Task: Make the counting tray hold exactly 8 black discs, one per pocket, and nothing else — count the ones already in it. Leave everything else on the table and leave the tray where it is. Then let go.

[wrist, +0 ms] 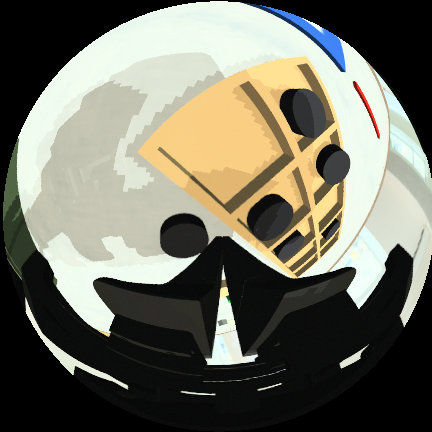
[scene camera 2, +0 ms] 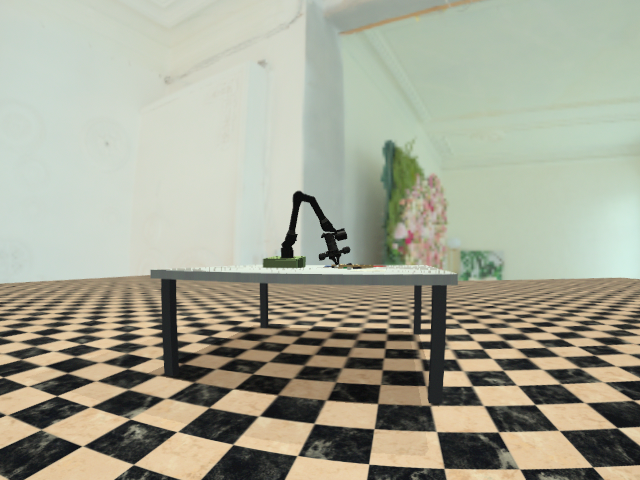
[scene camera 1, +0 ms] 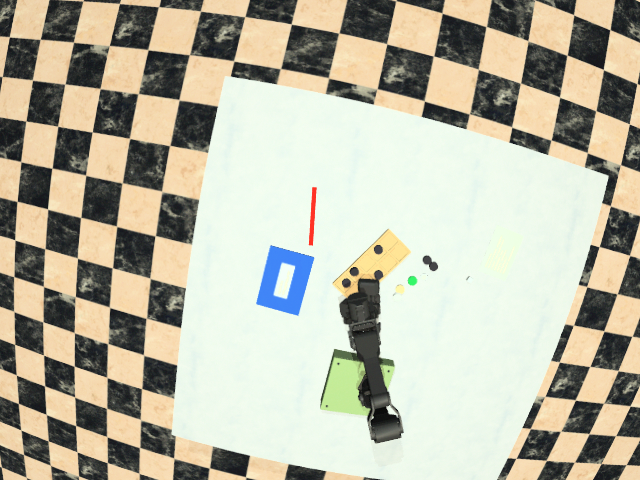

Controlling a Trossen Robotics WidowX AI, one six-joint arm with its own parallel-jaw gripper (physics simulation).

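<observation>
The tan counting tray (scene camera 1: 397,251) (wrist: 210,145) lies at an angle on the table. Several black discs sit in it, among them one disc (scene camera 1: 378,249), a second disc (scene camera 1: 354,271) and a third (scene camera 1: 346,283) (wrist: 302,112). Another black disc (wrist: 270,217) is at the tray's near edge in the wrist view; whether it lies flat there is unclear. A loose black disc (wrist: 184,235) lies on the table beside the tray, left of the fingertips. My gripper (scene camera 2: 337,262) (wrist: 221,241) is shut and empty, low beside the tray. The arm hides part of the tray from above.
Two loose black discs (scene camera 1: 427,259) (scene camera 1: 433,266) lie right of the tray, with a green disc (scene camera 1: 412,280) and a cream disc (scene camera 1: 399,289) nearby. A blue frame (scene camera 1: 264,281) and a red strip (scene camera 1: 312,217) lie left. A green block (scene camera 1: 341,387) is under the arm's base.
</observation>
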